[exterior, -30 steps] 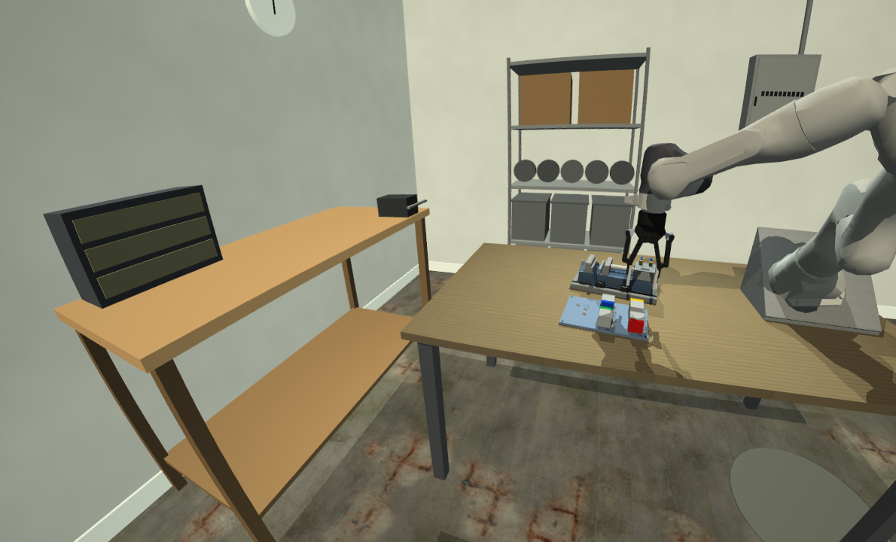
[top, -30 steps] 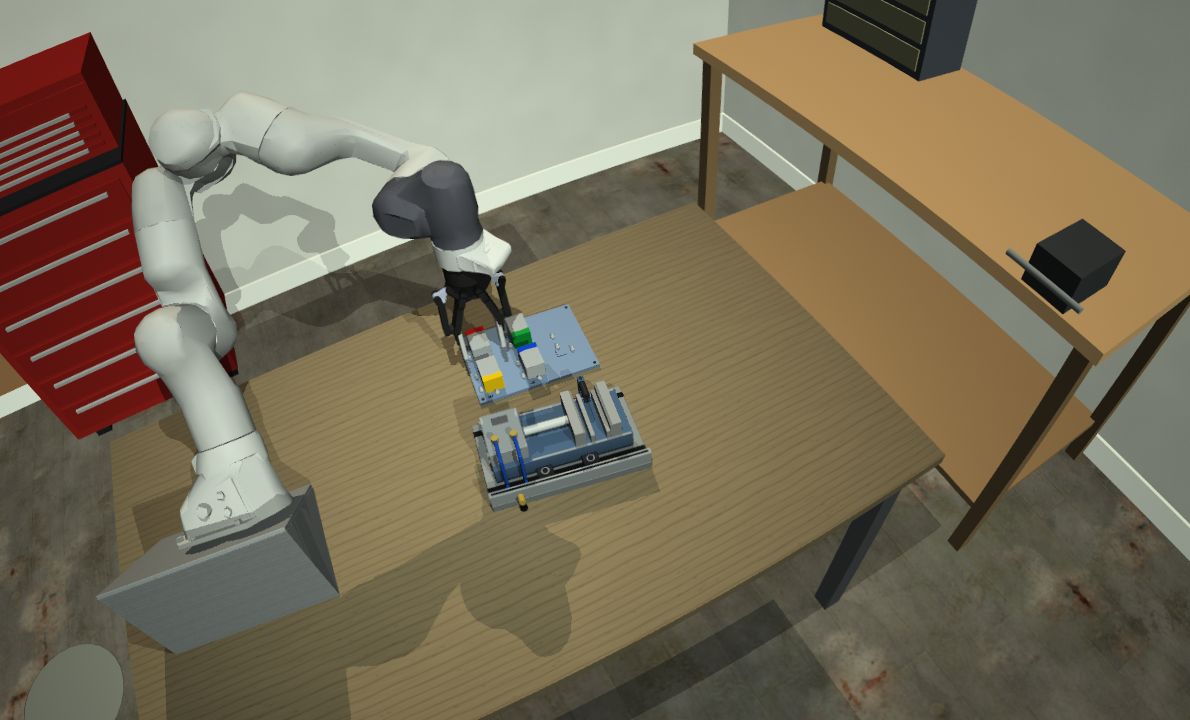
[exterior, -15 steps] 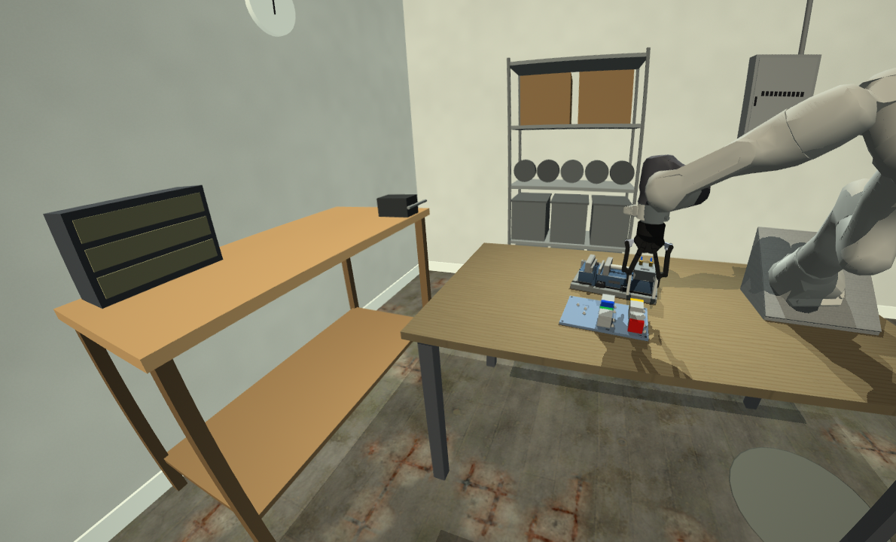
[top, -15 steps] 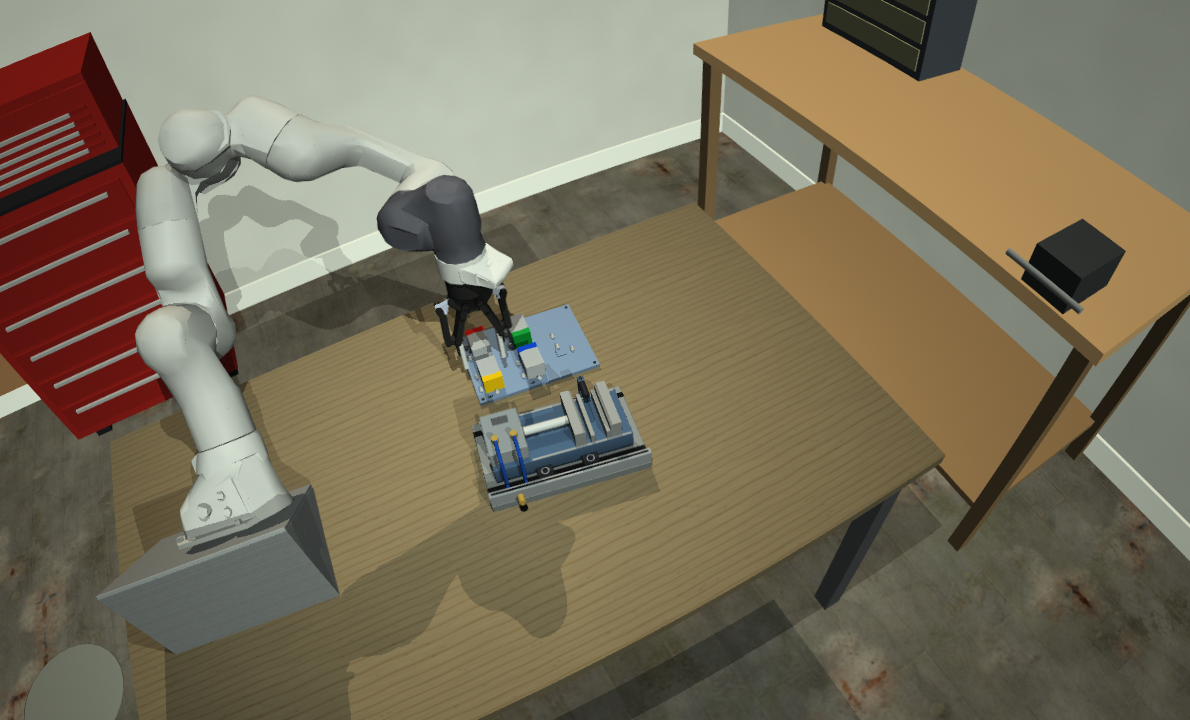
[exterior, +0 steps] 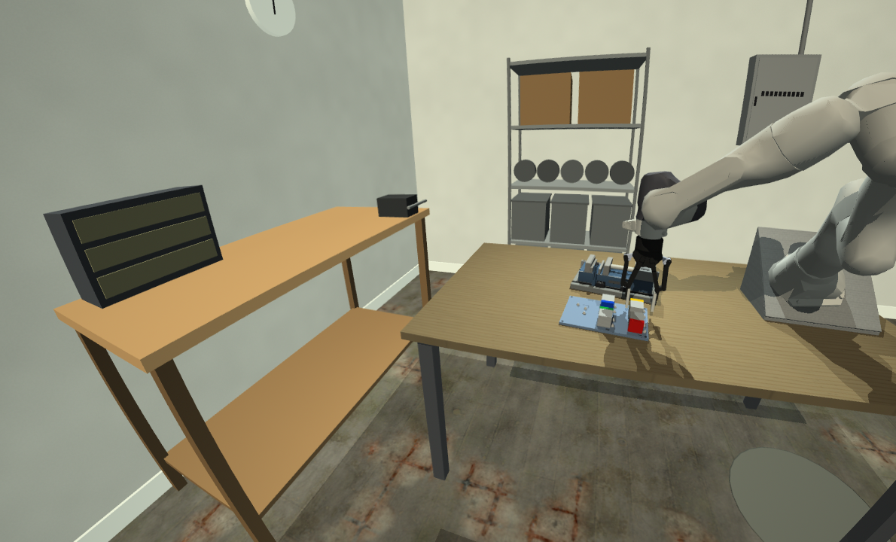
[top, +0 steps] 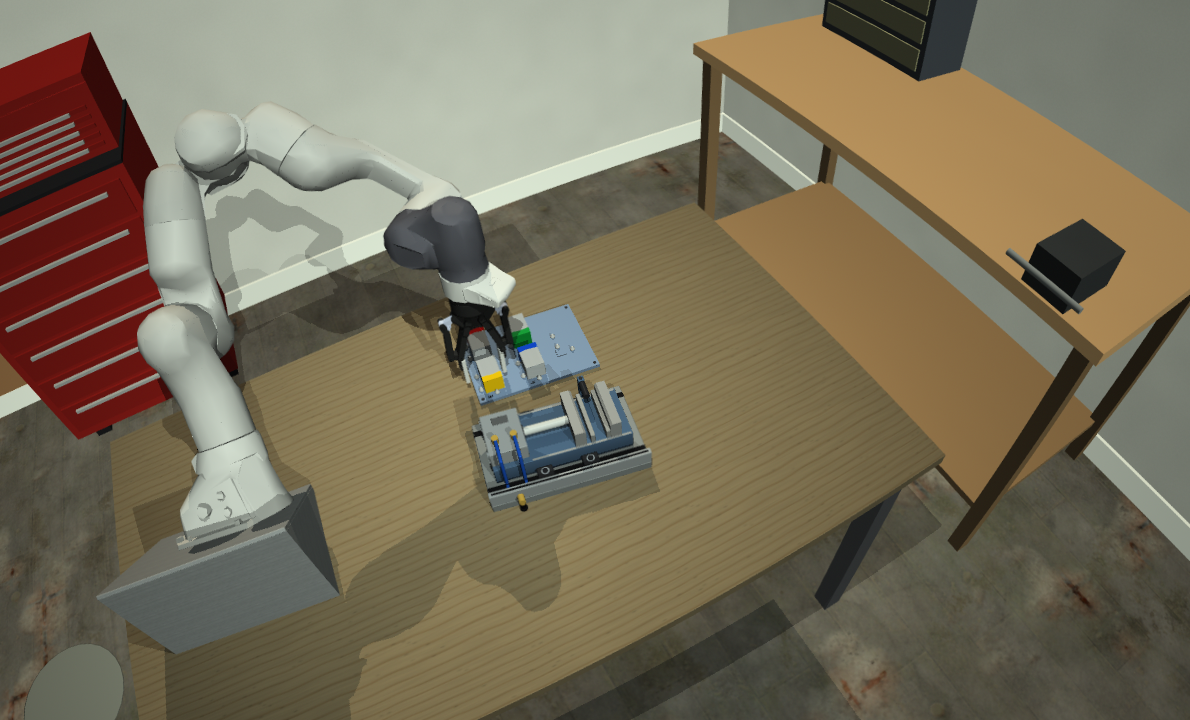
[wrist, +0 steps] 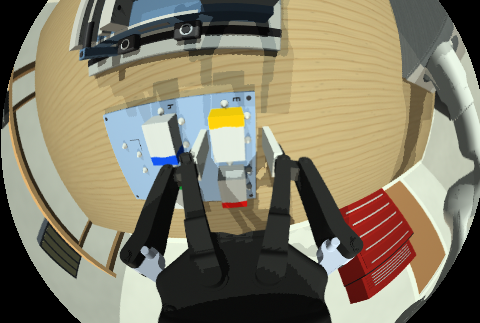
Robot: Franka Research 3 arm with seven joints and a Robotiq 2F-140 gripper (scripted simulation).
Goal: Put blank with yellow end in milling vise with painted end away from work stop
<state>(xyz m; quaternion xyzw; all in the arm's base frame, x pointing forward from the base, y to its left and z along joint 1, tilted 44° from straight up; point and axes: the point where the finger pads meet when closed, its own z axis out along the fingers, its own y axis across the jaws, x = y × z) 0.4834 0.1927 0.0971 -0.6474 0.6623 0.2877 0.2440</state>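
My gripper is now 100 mm short of the blue-ended blank, 10 mm to the left of it and 30 mm above it. The rest, counted from my hand: red-ended blank: 10 mm ahead, 90 mm to the left, 30 mm below; hosed end block: 20 mm behind, 200 mm to the right, 20 mm above; green-ended blank: 100 mm ahead, 90 mm to the left, 30 mm below.
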